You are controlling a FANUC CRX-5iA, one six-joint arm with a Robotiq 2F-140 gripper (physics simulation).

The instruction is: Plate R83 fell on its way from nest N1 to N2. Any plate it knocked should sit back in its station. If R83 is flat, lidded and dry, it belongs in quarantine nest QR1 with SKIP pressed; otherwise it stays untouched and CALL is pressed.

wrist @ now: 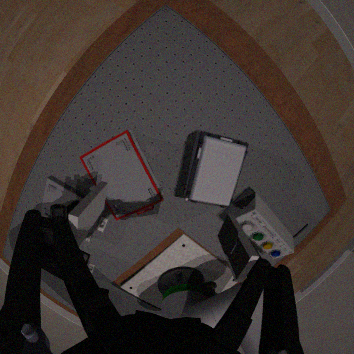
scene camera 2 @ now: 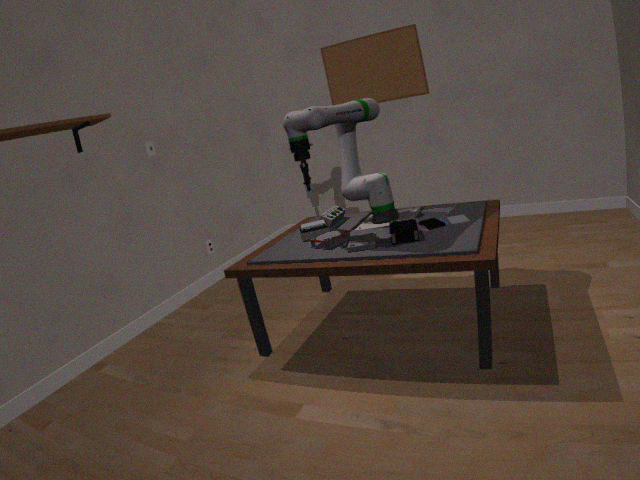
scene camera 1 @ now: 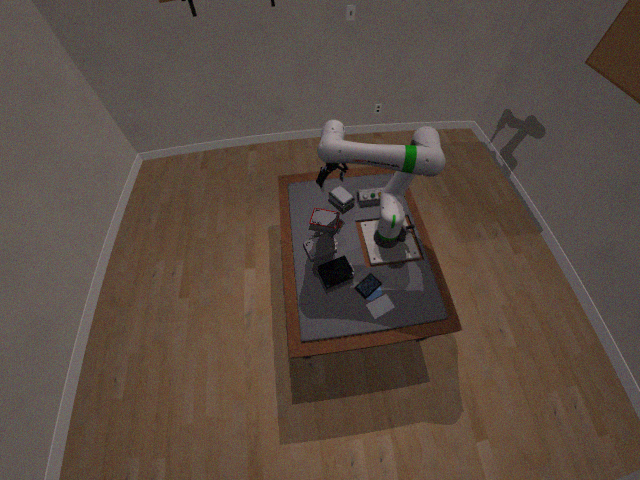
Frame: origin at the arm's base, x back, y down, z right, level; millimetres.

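Seen in the pictures: gripper, fingertip midpoint: (wrist: 165, 211) (scene camera 2: 310, 195) (scene camera 1: 332, 185); arm's base, link origin: (wrist: 180, 282) (scene camera 2: 385, 219) (scene camera 1: 386, 238).
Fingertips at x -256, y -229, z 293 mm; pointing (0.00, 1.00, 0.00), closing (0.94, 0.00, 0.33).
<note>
Offsets run from my fingertips to a thing's top centre. "spot": to the spot under its first point.
The fallen dark plate @(dx +44, dy +215, dz -548 mm) (scene camera 1: 368, 286) (scene camera 2: 433, 223) lies askew on the mat, with blue liquid @(spot: dx +67, dy +228, dz -600 mm) (scene camera 1: 375, 293) at its edge and a pale lid @(dx +67, dy +221, dz -674 mm) (scene camera 1: 380, 305) (scene camera 2: 458, 219) lying apart beside it. A black-topped block @(dx -105, dy +167, dz -431 mm) (scene camera 1: 336, 272) (scene camera 2: 404, 228) stands near it. A light grey nest @(dx -143, dy +201, dz -245 mm) (scene camera 1: 311, 249) (wrist: 52, 191) lies between that block and the red-rimmed nest (scene camera 1: 324, 209) (wrist: 104, 144). Nest labels are too small or dark to read. My gripper (scene camera 1: 331, 178) (scene camera 2: 308, 190) (wrist: 165, 211) is open and empty, high above the far end with the button box @(spot: dx +262, dy +167, dz -13 mm) (scene camera 1: 370, 196) (scene camera 2: 334, 213) (wrist: 265, 230).
A white-topped stack @(dx +85, dy +160, dz +51 mm) (scene camera 1: 341, 195) (scene camera 2: 313, 225) (wrist: 220, 170) stands between the red-rimmed nest and the button box. The button box shows white, green, yellow and blue buttons in the wrist view. The arm's base stands on a pale mounting board (scene camera 1: 368, 248) (wrist: 172, 252). The table has a brown wooden edge (scene camera 1: 289, 310).
</note>
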